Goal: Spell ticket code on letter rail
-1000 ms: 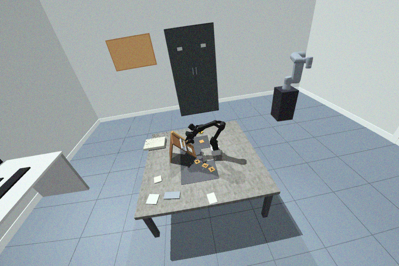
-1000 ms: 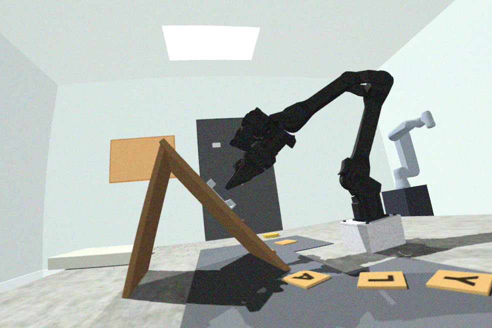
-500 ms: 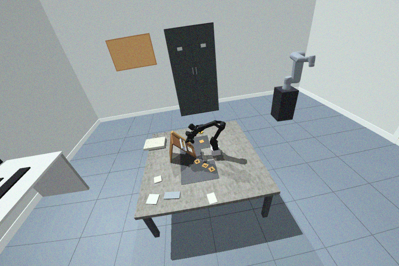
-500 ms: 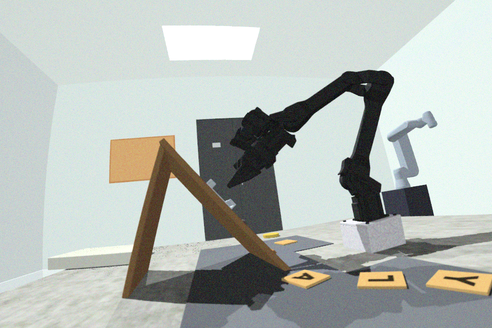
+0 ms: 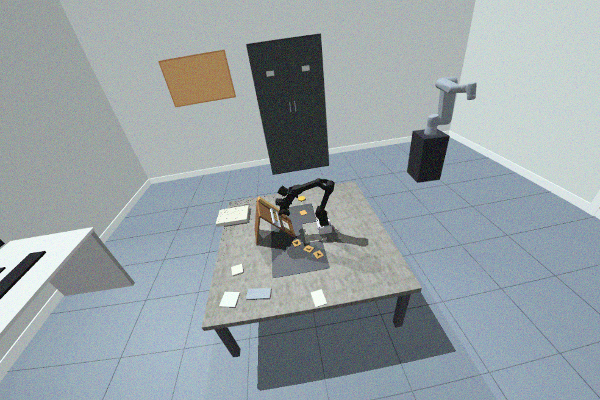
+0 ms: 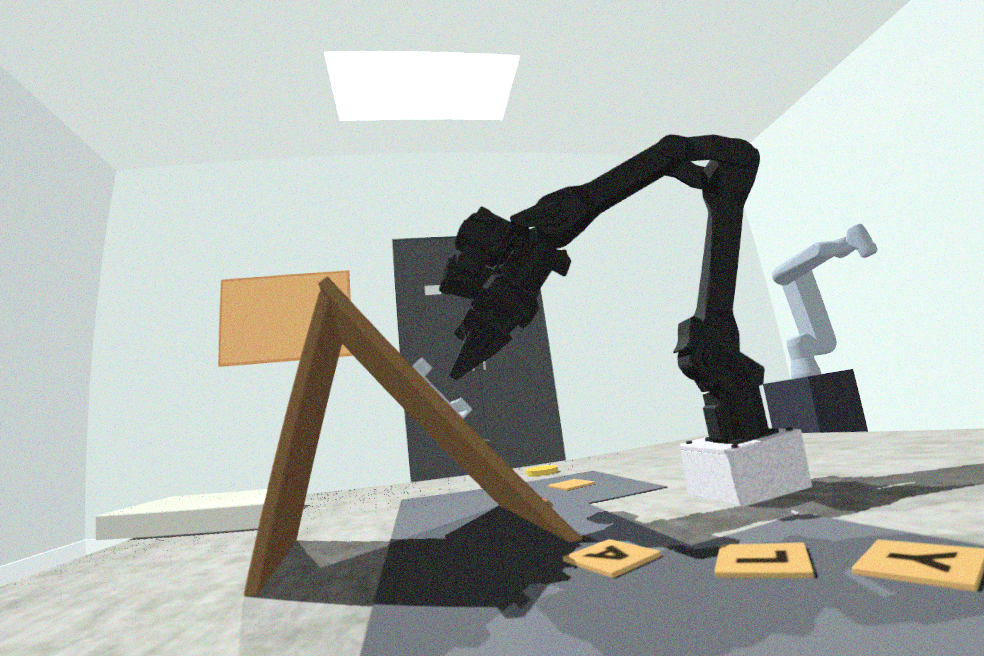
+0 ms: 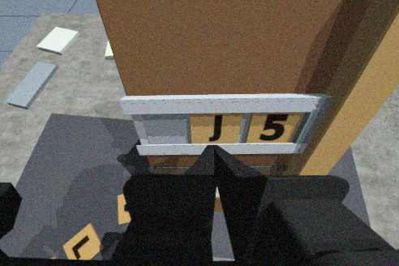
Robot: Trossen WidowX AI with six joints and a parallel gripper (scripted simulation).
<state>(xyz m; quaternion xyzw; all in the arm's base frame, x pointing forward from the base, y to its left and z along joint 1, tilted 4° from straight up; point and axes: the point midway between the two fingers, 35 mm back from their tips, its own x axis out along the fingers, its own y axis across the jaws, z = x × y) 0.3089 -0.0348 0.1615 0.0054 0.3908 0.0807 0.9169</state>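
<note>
Now: the j tile 3 cm ahead of my gripper tip and 2 cm below it. The rest, counted from my gripper tip: white ticket (11 cm below, 3 cm behind, 1 cm to the right); then dark mat (18 cm below, 14 cm behind, 3 cm to the left); then orange tile marked 5 (7 cm to the right, 4 cm ahead, 2 cm below).
</note>
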